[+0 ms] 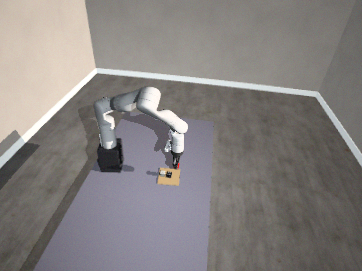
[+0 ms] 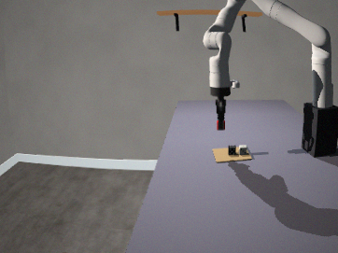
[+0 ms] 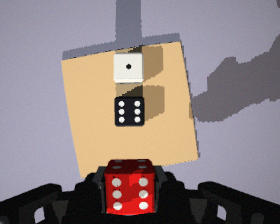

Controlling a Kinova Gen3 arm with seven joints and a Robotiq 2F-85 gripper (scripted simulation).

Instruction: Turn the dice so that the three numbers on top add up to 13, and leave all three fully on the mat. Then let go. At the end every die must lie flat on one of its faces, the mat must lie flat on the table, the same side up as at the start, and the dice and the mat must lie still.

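My gripper is now 10 cm above the black die and 4 cm past it. Round my hand: tan mat (12 cm below, 4 cm behind); red die (right at my hand); white die (10 cm below, 9 cm behind).
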